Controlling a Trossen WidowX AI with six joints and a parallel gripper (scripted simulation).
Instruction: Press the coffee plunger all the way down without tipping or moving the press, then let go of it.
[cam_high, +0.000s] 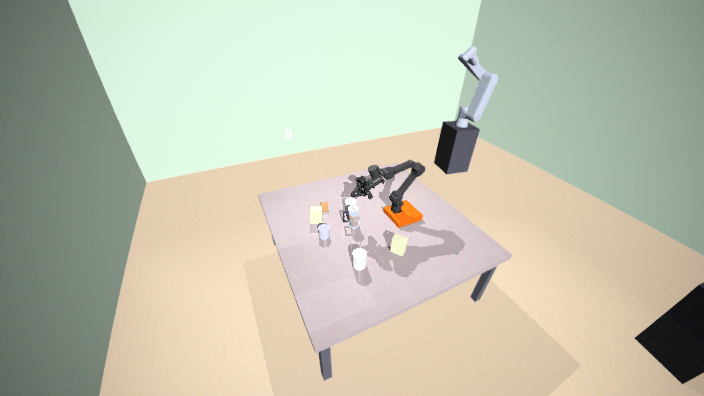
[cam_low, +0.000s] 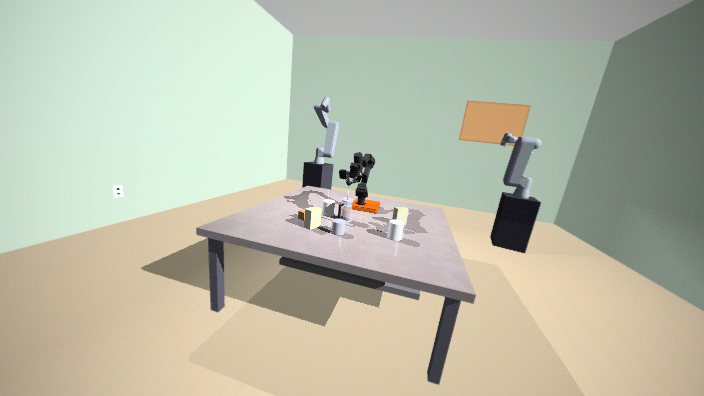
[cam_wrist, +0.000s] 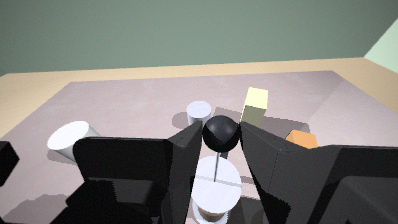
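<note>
The coffee press lies 13 cm below my gripper tip. The rest, counted from my gripper tip: small orange block (22 cm below, 21 cm to the right, 14 cm ahead); then grey cylinder (21 cm below, 20 cm ahead, 6 cm to the left).
</note>
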